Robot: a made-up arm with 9 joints. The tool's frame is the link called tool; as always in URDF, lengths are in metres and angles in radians. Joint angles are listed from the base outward.
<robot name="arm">
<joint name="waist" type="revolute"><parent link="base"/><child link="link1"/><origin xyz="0 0 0.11" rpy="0 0 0"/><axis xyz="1 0 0"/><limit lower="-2.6" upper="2.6"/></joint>
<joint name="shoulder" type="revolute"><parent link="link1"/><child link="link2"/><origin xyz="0.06 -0.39 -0.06" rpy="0 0 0"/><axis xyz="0 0 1"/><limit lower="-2.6" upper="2.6"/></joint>
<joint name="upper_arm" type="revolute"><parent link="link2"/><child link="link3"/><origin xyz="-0.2 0.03 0.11" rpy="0 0 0"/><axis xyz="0 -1 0"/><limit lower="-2.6" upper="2.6"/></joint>
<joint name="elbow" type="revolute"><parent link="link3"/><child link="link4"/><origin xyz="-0.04 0.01 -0.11" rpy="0 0 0"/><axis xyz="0 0 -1"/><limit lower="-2.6" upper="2.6"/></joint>
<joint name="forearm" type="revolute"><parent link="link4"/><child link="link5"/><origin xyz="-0.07 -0.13 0.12" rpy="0 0 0"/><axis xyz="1 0 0"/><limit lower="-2.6" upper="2.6"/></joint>
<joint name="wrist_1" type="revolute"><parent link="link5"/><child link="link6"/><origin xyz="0.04 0.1 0.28" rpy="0 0 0"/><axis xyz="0 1 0"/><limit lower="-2.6" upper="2.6"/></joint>
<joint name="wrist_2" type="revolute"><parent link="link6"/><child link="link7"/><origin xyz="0.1 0.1 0.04" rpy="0 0 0"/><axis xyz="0 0 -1"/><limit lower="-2.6" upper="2.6"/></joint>
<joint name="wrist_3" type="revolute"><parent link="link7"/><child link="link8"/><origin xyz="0.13 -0.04 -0.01" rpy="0 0 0"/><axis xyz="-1 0 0"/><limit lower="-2.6" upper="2.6"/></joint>
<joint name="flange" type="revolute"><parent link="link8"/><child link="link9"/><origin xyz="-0.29 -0.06 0.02" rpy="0 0 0"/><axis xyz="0 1 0"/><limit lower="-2.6" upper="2.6"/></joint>
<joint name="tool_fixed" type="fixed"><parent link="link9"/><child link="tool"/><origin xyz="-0.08 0.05 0.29" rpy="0 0 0"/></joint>
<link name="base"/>
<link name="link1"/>
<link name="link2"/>
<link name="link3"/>
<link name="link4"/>
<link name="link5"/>
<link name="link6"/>
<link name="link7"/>
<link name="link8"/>
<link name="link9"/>
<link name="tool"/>
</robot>
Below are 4 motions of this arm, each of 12 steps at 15 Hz.
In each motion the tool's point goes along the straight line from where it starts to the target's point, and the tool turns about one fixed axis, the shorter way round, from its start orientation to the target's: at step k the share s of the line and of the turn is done. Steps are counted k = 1, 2, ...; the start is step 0. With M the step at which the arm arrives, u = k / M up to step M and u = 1 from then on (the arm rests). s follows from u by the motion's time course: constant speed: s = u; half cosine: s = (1 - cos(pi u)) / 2; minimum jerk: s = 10 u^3 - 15 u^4 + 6 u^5.
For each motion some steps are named. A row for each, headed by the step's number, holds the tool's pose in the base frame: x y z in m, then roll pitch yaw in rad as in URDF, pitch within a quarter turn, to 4 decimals.
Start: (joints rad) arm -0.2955 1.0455 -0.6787 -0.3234 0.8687 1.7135 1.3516 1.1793 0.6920
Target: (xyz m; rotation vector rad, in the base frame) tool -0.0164 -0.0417 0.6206 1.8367 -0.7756 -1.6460
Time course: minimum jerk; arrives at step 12
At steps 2, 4, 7, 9, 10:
2: -0.1086 -0.2960 0.4193 2.2620 0.2102 -0.7753
4: -0.0920 -0.2500 0.4557 2.2009 0.3271 -0.8627
7: -0.0496 -0.1331 0.5482 1.9763 0.5925 -1.1460
9: -0.0263 -0.0690 0.5990 1.7972 0.7066 -1.3541
10: -0.0198 -0.0511 0.6132 1.7388 0.7326 -1.4203

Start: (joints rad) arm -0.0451 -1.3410 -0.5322 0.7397 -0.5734 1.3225 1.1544 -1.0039 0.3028
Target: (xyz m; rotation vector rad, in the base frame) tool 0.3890 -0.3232 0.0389 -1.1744 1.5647 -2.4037
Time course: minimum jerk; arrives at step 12
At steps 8, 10, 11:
8: 0.3791 -0.3692 0.1085 -1.1507 -0.5746 -2.8638
10: 0.3873 -0.3310 0.0507 -1.2919 -0.5997 -2.6565
11: 0.3888 -0.3243 0.0406 -1.3172 -0.6016 -2.6198

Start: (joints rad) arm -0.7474 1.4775 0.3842 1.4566 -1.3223 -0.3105 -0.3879 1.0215 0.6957
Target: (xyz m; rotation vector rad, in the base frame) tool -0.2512 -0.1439 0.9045 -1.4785 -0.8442 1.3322
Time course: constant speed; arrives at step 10
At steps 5, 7, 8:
5: -0.1773 -0.1428 0.5445 -2.2590 0.2601 0.5975
7: -0.2069 -0.1433 0.6885 -1.9820 0.3575 0.9017
8: -0.2216 -0.1435 0.7605 -1.8323 0.3740 1.0644

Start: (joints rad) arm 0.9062 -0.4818 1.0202 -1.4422 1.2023 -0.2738 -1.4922 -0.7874 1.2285
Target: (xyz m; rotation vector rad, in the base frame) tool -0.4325 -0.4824 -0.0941 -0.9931 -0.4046 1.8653
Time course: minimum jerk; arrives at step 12
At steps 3, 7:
3: -0.1743 -0.5908 0.4203 -0.4973 0.5215 2.3334
7: -0.3327 -0.5243 0.1048 -0.6894 0.5128 2.0151

